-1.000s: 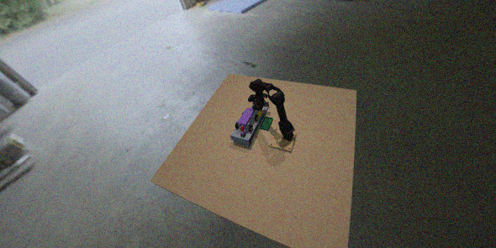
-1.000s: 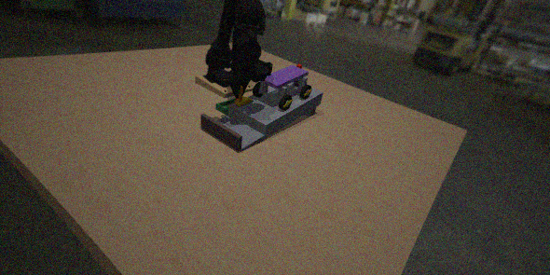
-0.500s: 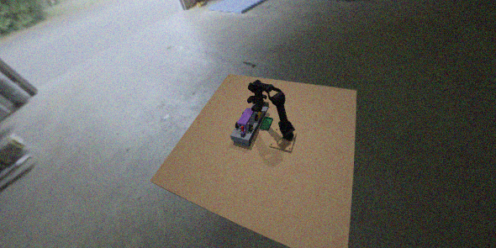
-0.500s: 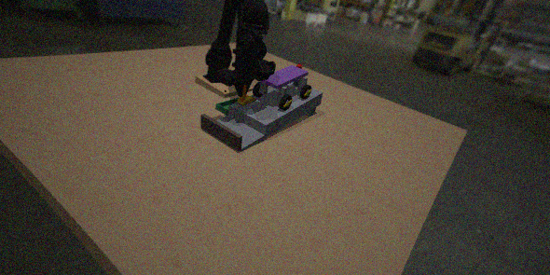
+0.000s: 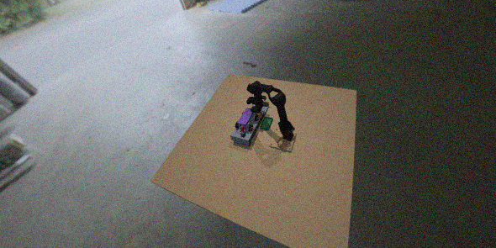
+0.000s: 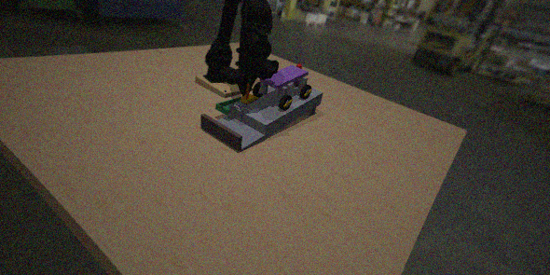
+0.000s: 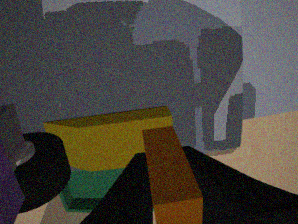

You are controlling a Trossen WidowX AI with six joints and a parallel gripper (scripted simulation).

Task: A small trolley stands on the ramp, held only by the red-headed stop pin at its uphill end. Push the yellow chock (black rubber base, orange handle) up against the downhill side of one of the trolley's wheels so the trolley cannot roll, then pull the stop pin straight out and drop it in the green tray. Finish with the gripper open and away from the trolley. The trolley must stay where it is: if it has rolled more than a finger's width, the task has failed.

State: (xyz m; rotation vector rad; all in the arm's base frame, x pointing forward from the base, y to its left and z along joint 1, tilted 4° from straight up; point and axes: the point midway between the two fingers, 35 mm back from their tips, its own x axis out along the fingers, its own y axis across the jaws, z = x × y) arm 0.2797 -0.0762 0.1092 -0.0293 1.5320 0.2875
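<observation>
Right now my gripper tip is 2 cm to the right of the yellow chock and 1 cm above it. The rest, counted from my gripper tip: dark lip: 8 cm ahead, 14 cm to the right, 6 cm below; then red-headed stop pin: 1 cm behind, 24 cm to the left, 4 cm above; then trolley: 3 cm ahead, 13 cm to the left, 2 cm above.
</observation>
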